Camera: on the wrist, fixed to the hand. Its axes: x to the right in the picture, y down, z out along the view.
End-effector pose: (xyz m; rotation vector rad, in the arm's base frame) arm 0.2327 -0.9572 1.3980 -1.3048 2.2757 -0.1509
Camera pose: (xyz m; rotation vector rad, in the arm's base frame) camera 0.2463 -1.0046 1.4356 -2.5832 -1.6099 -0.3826
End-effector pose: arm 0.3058 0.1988 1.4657 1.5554 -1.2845 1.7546
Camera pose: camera 0.3240 0.2448 1.5032 1.2389 1.1451 -0.8276
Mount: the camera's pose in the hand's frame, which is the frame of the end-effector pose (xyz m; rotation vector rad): 0.0199 -0.0485 -0.0332 0.1945 0.4691 3.0621
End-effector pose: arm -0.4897 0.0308 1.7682 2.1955 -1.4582 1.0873
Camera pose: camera -0.4572 0.0593 1.8127 1.3862 1.8618 -0.7720
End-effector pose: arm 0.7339 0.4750 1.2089 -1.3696 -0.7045 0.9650
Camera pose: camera 0.7795 0.4795 1.2508 0.8880 -1.8406 -1.4301
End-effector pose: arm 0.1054 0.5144 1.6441 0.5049 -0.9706 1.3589
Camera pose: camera 0.1597 0.5430 1.6532 1.1143 0.2202 -1.6878
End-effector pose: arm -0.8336 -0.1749 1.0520 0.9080 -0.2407 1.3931
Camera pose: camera -0.7970 -0.1338 1.0234 0.3449 0.6001 -1.7056
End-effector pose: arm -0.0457 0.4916 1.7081 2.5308 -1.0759 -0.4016
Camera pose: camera 0.0112 0.5154 1.7146 -0.9391 -2.5132 0.9631
